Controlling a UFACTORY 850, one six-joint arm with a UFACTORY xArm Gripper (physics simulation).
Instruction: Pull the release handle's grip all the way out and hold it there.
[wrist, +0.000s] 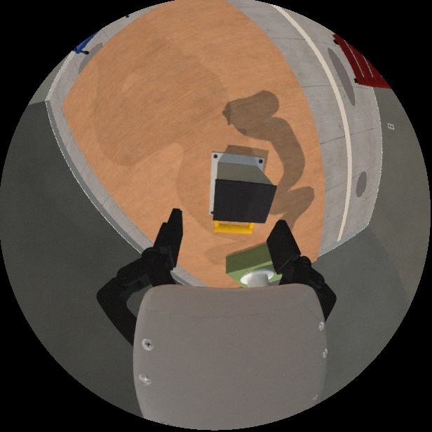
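The release handle's yellow grip (233, 229) shows as a bar with two short arms at the near side of a box-shaped housing (244, 201) with a black top. The housing stands on a light grey base plate (213, 175) with dark bolts at its corners. My gripper (229, 226) is open wide, with one black finger at the left and one at the right. In the view the grip lies between the two fingers, nearer the right one, and neither finger appears to touch it. How far the fingers are above it is hard to tell.
A green block (243, 264) with a white round part (257, 277) stands near the right finger, which partly covers it. The wooden table top (145, 100) carries arm shadows. Grey floor with a pale line (347, 150), a red object (361, 65) and a blue object (85, 44) lie beyond.
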